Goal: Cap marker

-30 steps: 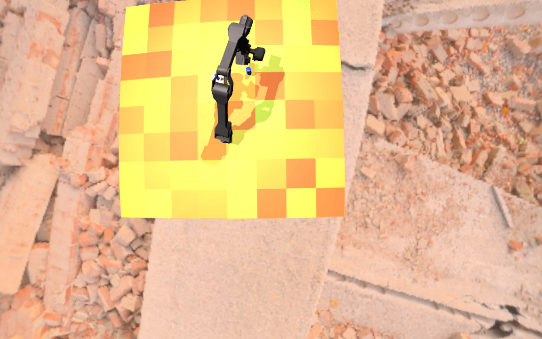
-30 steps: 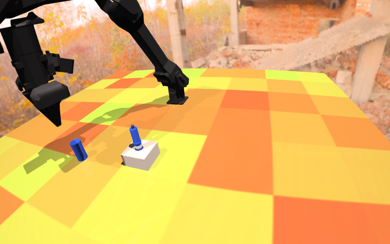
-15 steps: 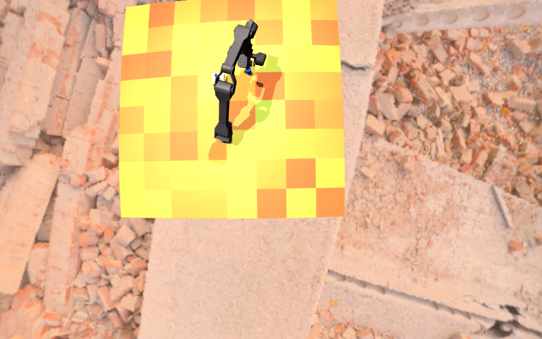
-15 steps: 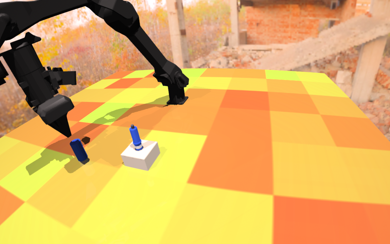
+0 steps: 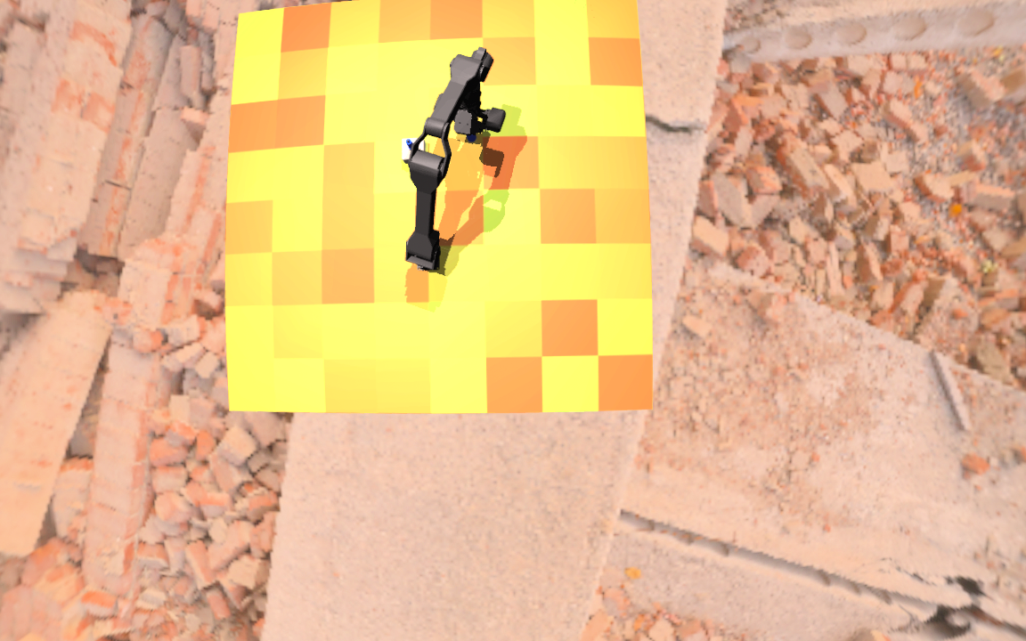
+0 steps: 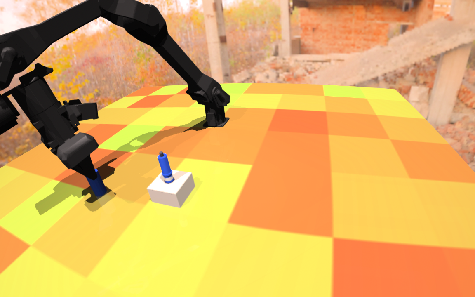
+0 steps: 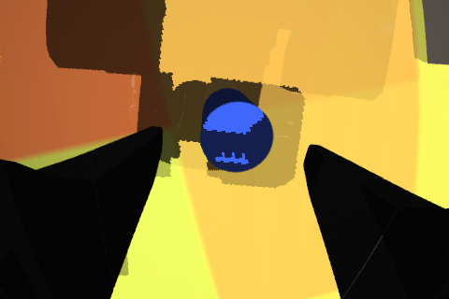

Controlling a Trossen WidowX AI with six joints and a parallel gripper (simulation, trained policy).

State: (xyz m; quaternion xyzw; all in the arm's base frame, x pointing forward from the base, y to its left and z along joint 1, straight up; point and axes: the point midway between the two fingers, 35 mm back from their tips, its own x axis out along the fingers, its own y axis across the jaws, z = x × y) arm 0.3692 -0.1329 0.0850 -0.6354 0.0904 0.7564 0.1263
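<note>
My gripper tip is now 2 cm above the blue cap.
</note>
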